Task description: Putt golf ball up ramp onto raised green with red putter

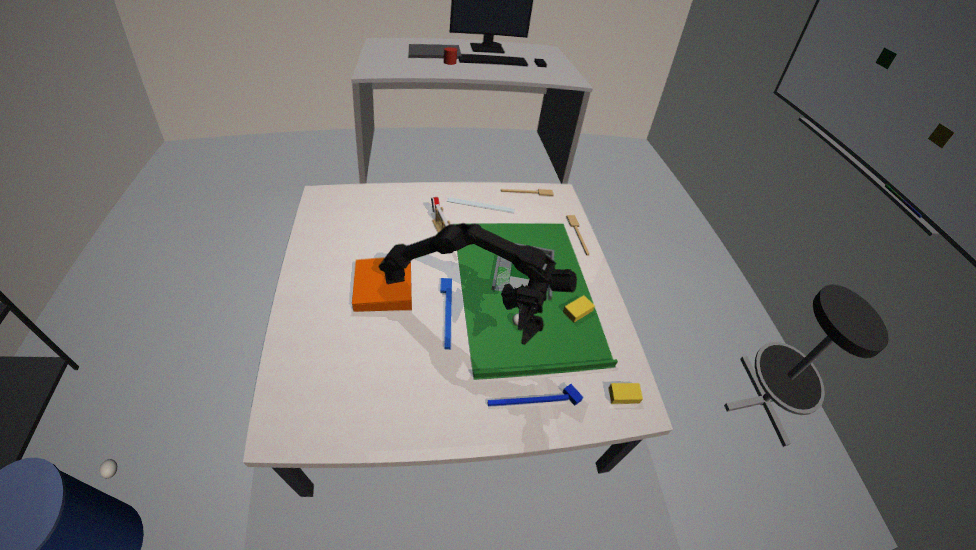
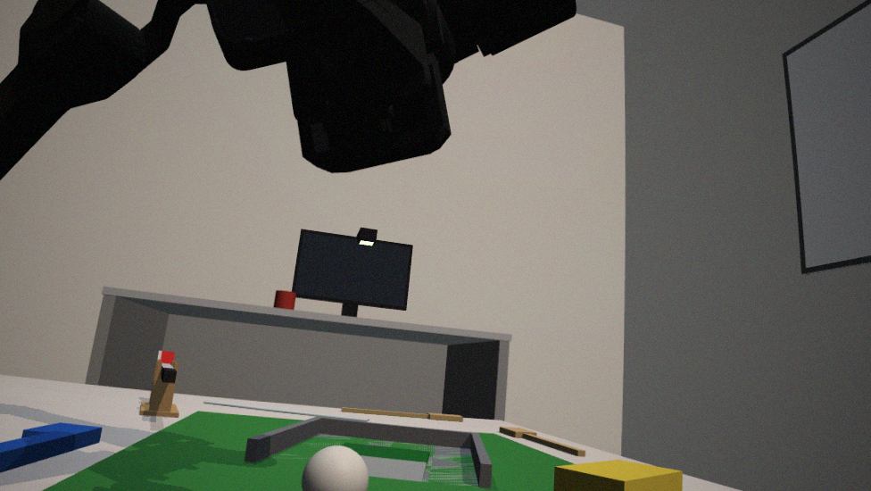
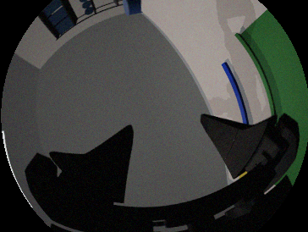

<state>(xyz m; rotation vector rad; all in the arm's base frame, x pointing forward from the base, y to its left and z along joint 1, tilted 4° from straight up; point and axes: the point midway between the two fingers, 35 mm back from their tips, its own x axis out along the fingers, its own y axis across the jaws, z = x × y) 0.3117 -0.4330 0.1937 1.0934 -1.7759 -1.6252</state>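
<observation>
My gripper tip is now 73 cm to the right of the red putter, 20 cm above it and 5 cm past it. Round my gripper tip: white golf ball (23 cm below, 22 cm to the left, 11 cm ahead); green mat (37 cm to the left, 25 cm below, 19 cm ahead); tan stand (75 cm to the left, 22 cm below, 5 cm behind).
</observation>
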